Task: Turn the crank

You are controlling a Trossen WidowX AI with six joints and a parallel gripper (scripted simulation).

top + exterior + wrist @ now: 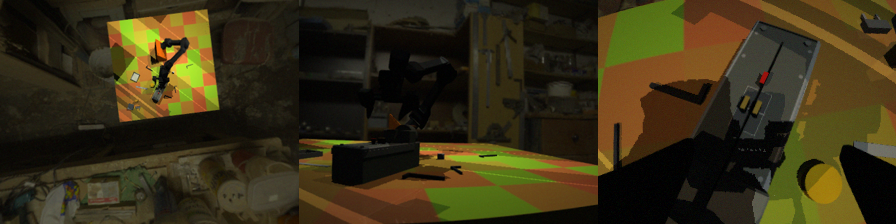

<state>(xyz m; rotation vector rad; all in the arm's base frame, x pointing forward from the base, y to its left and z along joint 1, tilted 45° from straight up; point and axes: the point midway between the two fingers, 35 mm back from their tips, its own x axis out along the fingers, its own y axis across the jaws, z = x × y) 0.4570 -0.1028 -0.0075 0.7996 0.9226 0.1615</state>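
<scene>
The brown crank handle lies 110 mm behind my gripper tip, 90 mm to the left of it and 20 mm below it. Round my gripper tip: grey strip: 220 mm to the right, 140 mm below, 30 mm behind; then yellow disc: 130 mm below, 80 mm to the right, 40 mm behind; then red pointer: 80 mm ahead, 60 mm below, 20 mm to the right.
</scene>
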